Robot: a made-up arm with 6 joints.
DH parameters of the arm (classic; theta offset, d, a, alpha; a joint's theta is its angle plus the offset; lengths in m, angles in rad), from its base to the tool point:
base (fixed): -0.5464 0 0.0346 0
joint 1: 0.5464 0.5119 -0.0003 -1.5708
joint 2: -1.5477 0 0.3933 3.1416
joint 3: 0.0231 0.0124 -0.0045 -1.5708
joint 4: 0 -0.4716 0.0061 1.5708
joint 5: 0 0.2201 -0.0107 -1.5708
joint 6: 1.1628 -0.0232 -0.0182 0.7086
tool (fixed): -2.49 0.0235 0 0
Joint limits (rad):
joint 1: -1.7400..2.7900
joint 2: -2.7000..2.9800
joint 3: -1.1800..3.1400
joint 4: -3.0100..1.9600
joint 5: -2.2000..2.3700
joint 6: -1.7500..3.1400
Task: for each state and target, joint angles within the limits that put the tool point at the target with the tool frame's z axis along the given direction. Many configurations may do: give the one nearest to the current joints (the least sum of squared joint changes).
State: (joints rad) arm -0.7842 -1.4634 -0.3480 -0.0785 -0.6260 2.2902
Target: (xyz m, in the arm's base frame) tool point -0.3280 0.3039 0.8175 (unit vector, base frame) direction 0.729 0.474 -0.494
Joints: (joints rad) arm -1.0964 -2.0695 -0.5483 0.6499 -0.9021 2.0317
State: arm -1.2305 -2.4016 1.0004 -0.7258 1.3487 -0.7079
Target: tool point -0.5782 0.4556 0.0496 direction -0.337 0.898 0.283
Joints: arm -0.7998 -2.5031 1.3318 -1.2651 2.0373 -1.4303
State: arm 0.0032 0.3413 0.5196 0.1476 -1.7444 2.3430
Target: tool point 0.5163 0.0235 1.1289 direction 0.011 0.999 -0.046
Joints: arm 0.3726 0.0365 0.1872 0.9102 -2.1377 2.0609
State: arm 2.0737 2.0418 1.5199 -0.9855 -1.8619 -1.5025
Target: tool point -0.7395 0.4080 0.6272 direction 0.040 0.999 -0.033
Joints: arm 2.7900 1.4375 2.0081 -1.0949 -2.1756 -1.5290
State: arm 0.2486 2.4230 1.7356 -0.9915 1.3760 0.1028
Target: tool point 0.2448 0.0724 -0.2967 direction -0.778 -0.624 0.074
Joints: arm 1.1482 2.3927 1.0410 -0.9845 1.8150 -0.3723
